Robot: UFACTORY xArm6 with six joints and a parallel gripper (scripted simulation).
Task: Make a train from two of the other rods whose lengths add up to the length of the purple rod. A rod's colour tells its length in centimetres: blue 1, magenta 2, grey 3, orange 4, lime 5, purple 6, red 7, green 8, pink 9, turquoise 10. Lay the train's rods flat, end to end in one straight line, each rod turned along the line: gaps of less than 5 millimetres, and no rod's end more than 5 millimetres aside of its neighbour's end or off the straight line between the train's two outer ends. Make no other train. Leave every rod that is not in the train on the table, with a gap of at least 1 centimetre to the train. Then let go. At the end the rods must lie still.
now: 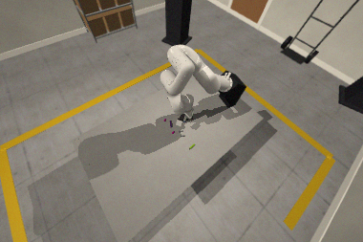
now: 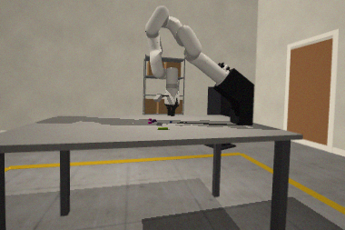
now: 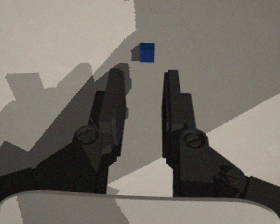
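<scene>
Now: hand 60 mm above the blue rod. The rest, counted from my hand: lime rod (150 mm ahead, 160 mm to the left, 60 mm below); then purple rod (80 mm ahead, 90 mm to the right, 60 mm below).
</scene>
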